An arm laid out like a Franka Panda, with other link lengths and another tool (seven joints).
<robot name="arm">
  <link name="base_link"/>
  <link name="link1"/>
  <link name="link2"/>
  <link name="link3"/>
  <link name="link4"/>
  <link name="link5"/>
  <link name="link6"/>
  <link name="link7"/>
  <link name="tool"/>
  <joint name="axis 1" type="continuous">
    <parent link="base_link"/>
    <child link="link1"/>
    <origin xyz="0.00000 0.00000 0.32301"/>
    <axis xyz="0 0 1"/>
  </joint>
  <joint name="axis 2" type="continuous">
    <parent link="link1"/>
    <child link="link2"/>
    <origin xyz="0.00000 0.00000 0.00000" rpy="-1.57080 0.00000 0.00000"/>
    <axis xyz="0 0 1"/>
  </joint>
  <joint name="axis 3" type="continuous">
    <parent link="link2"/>
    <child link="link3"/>
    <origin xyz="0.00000 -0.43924 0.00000" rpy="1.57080 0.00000 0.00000"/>
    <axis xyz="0 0 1"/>
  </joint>
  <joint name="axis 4" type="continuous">
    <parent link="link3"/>
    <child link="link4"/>
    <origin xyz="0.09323 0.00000 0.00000" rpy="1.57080 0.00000 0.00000"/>
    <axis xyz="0 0 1"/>
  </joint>
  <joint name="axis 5" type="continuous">
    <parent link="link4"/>
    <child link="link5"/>
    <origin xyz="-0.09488 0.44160 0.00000" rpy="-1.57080 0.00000 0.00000"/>
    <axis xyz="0 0 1"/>
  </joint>
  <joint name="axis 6" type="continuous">
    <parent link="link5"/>
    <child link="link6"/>
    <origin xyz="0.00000 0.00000 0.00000" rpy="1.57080 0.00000 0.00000"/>
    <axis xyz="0 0 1"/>
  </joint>
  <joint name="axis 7" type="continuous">
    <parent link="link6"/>
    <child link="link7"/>
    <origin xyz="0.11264 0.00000 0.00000" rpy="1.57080 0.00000 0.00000"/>
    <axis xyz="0 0 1"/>
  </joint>
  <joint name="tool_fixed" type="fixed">
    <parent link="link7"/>
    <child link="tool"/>
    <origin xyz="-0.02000 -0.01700 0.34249" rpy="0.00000 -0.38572 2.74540"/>
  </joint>
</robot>
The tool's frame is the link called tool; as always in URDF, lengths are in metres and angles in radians. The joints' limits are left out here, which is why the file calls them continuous.
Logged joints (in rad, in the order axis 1, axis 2, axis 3, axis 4, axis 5, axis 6, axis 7), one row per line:
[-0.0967, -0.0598, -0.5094, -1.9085, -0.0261, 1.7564, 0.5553]
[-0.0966, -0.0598, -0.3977, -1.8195, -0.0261, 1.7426, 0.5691]
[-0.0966, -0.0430, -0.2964, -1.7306, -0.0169, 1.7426, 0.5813]
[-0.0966, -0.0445, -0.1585, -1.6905, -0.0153, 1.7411, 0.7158]
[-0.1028, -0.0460, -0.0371, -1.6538, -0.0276, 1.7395, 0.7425]
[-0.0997, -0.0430, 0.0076, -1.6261, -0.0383, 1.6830, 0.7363]
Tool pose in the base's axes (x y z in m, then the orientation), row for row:
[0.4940, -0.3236, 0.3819, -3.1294, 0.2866, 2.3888]
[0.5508, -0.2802, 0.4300, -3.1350, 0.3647, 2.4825]
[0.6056, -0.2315, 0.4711, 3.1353, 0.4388, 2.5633]
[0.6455, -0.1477, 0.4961, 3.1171, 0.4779, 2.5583]
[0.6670, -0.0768, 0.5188, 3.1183, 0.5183, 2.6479]
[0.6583, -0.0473, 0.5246, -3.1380, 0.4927, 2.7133]
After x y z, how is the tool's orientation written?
As angles about the fixed x, y, z axes (roll, pitch, yaw), in radians.
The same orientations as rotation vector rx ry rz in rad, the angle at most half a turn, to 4 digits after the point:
[1.0590, 2.6725, -0.1688]
[0.9056, 2.6425, -0.1754]
[0.7722, 2.6024, -0.1644]
[0.7608, 2.5621, -0.1559]
[0.6347, 2.5522, -0.1407]
[0.5658, 2.5961, -0.1467]

